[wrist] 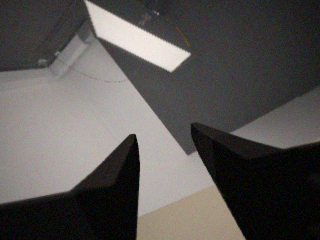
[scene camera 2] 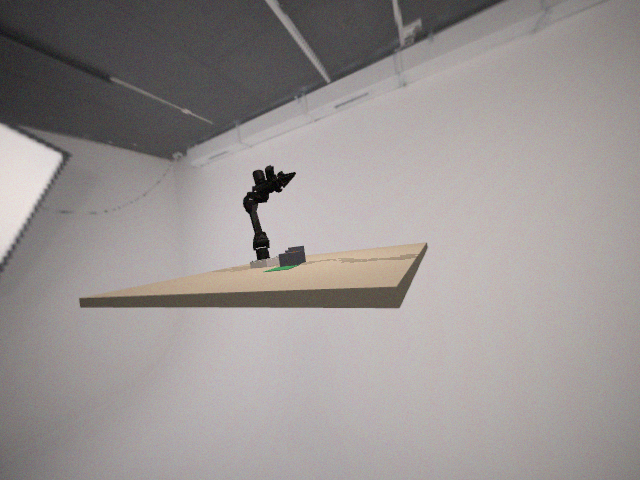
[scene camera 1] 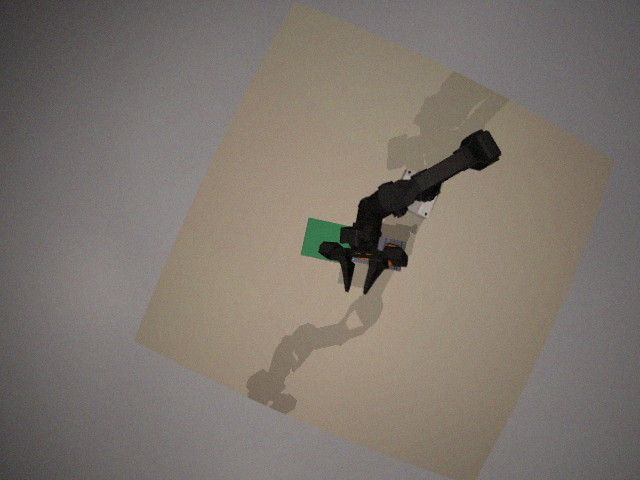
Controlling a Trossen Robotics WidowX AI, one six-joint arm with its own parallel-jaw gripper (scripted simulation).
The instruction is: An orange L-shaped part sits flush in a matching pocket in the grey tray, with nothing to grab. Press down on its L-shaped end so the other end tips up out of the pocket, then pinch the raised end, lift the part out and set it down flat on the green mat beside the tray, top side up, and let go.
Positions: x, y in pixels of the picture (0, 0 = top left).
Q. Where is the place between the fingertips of my gripper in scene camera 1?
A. At 355, 293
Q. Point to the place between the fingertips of my gripper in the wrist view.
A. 164, 134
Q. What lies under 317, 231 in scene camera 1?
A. A green mat.
